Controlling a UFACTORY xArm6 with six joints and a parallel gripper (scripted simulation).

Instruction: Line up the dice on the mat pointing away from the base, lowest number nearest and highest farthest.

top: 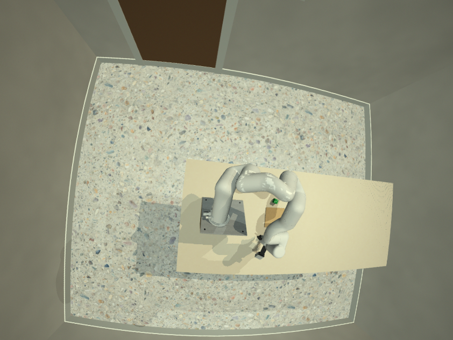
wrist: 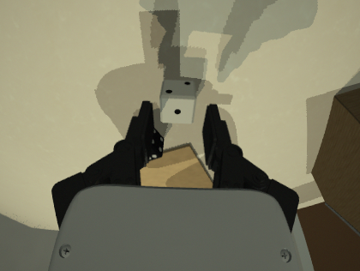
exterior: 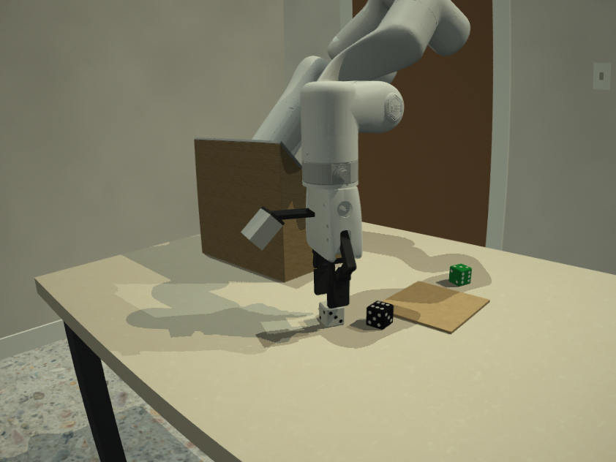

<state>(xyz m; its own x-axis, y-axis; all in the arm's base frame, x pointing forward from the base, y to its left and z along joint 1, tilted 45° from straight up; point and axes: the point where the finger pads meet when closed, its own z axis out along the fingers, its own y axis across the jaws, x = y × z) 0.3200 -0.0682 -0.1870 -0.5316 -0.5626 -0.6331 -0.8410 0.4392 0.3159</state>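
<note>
The white die is 40 mm below my hand. The rest, counted from my hand: black die: 60 mm ahead, 40 mm below, 30 mm to the left; green die: 250 mm to the left, 100 mm ahead, 40 mm below; brown mat: 130 mm to the left, 100 mm ahead, 50 mm below.
</note>
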